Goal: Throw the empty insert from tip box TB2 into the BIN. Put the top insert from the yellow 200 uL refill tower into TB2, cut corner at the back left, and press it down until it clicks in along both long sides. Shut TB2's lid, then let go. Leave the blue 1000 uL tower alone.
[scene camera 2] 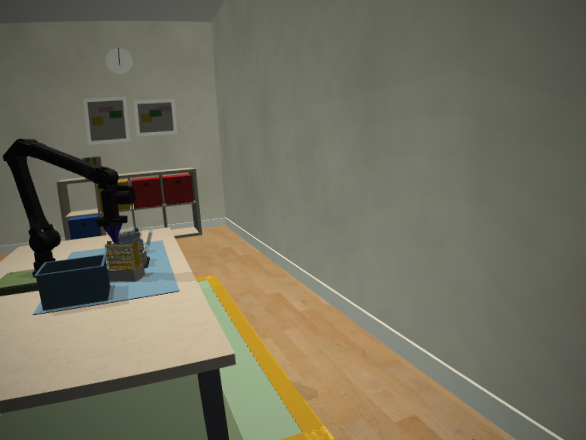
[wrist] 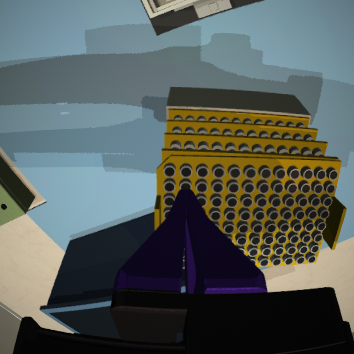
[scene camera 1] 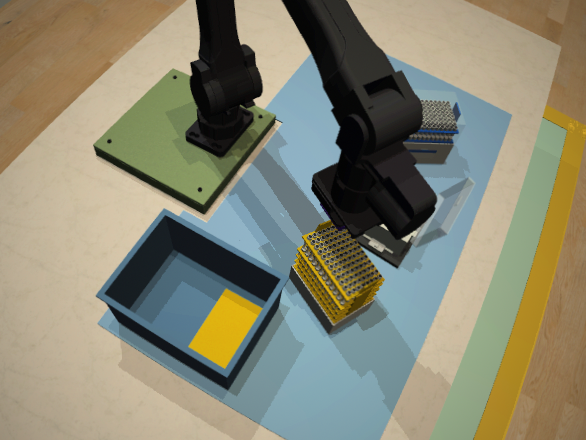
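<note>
My gripper (scene camera 2: 117,242) (wrist: 184,197) is shut and empty, its purple fingertips together over the top insert (scene camera 1: 342,260) (wrist: 272,207) of the yellow tower (scene camera 1: 340,311) (scene camera 2: 125,274), near its cut corner in the wrist view. Whether the tips touch it is unclear. The scene camera 1 view hides the tips behind the arm. TB2 (scene camera 1: 395,259) (wrist: 212,9) is partly hidden by the arm; its clear lid (scene camera 1: 450,212) stands open. A flat yellow piece (scene camera 1: 225,327) lies in the blue BIN (scene camera 1: 227,382) (scene camera 2: 75,287) (wrist: 105,265). The blue tower (scene camera 1: 432,150) stands far behind.
The arm's green base plate (scene camera 1: 145,135) (scene camera 2: 17,281) (wrist: 10,202) lies left of the blue mat (scene camera 1: 330,380) (scene camera 2: 162,280). The BIN stands close beside the yellow tower. TB2 stands between the two towers, with its open lid toward the mat's right edge.
</note>
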